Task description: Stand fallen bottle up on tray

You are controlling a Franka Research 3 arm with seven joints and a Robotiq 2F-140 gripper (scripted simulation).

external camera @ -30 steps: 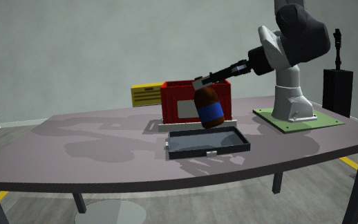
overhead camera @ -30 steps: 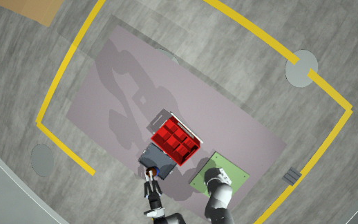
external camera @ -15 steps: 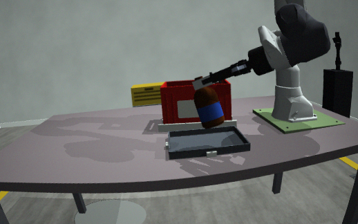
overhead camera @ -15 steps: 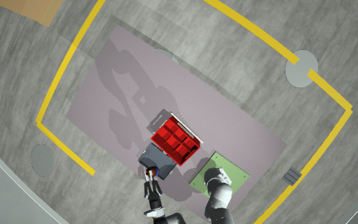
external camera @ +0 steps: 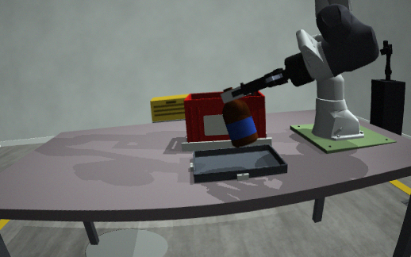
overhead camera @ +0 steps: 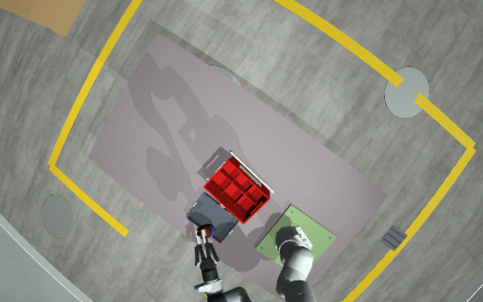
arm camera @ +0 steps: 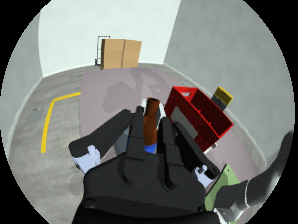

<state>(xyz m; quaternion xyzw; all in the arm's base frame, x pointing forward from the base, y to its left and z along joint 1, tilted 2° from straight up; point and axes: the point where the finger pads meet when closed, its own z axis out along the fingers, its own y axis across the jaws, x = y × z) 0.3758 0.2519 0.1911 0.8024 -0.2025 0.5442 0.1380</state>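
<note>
Now: the glass bottle 60 mm below my hand. Also, from my hand: tray: 200 mm below, 20 mm to the right; then red crate: 280 mm to the right, 130 mm below, 40 mm ahead.
</note>
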